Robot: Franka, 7 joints.
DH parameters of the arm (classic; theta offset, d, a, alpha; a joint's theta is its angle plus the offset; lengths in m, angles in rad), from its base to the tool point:
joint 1: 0 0.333 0 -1.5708
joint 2: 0 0 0 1.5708
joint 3: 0 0.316 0.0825 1.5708
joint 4: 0 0 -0.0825 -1.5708
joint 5: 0 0.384 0 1.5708
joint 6: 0 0 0.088 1.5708
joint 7: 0 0.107 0 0
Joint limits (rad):
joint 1: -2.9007..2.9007
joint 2: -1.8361..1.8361
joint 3: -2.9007..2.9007
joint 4: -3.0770..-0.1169
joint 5: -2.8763..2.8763
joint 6: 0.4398..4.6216
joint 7: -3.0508..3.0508
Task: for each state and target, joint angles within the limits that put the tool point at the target. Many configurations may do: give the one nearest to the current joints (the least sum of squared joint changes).
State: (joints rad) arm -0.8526 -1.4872 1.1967 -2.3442 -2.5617 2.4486 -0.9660
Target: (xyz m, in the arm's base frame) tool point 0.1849 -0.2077 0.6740
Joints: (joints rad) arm -1.4292 -1.1758 0.3824 -2.6003 -2.5370 2.3506 -0.9660
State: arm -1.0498 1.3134 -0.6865 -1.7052 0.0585 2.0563 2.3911
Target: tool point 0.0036 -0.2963 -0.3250
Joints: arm -1.0022 1.8232 -0.2707 -1.4889 0.0835 2.2135 2.3911
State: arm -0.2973 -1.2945 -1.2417 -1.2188 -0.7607 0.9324 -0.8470
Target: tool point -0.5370 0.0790 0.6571
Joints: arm -0.9161 -1.2503 -0.9075 -1.0643 -0.6882 0.7331 -0.8470
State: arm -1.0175 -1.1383 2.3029 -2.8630 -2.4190 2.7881 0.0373
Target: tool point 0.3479 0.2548 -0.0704
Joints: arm -1.3298 -1.4888 2.3609 -2.0680 -2.3988 2.5517 0.0373
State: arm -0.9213 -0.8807 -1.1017 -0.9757 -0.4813 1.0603 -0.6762
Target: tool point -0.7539 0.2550 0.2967
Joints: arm -0.7906 -1.5938 -1.4552 -0.6016 -0.6489 1.6387 -0.6762
